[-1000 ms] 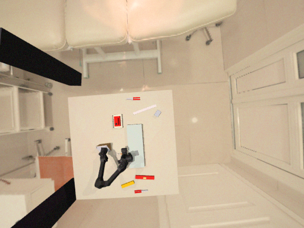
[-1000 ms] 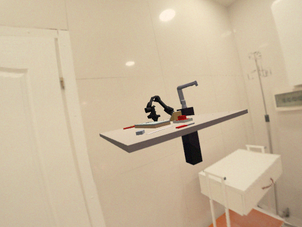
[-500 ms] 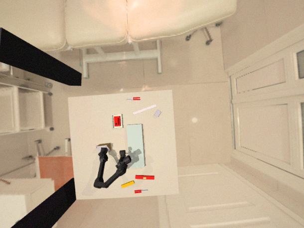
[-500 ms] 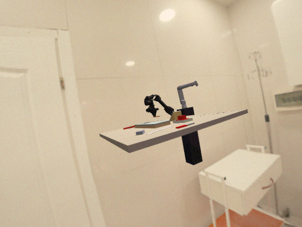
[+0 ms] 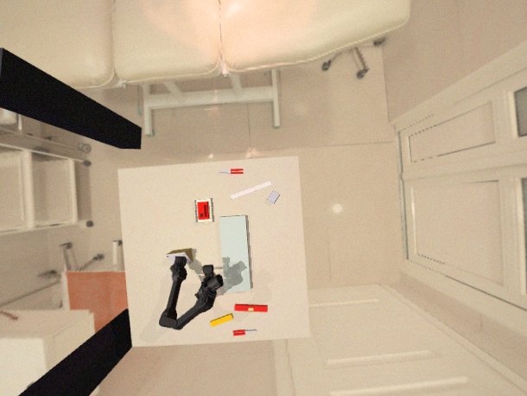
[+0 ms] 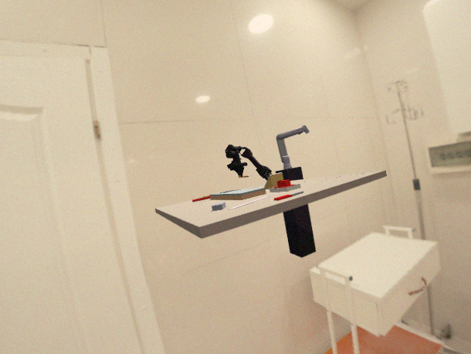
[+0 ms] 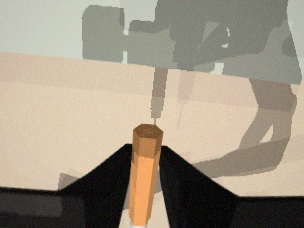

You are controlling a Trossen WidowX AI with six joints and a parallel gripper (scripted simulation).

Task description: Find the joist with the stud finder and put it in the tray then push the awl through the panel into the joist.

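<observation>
The awl is 6 cm behind my gripper tip and 1 cm to the right of it. From my gripper tip the other things lie so: yellow block: 38 cm to the right, 12 cm below, 4 cm ahead; stud finder: 38 cm to the left, 11 cm behind, 8 cm below; red level: 29 cm to the right, 25 cm ahead, 12 cm below.
</observation>
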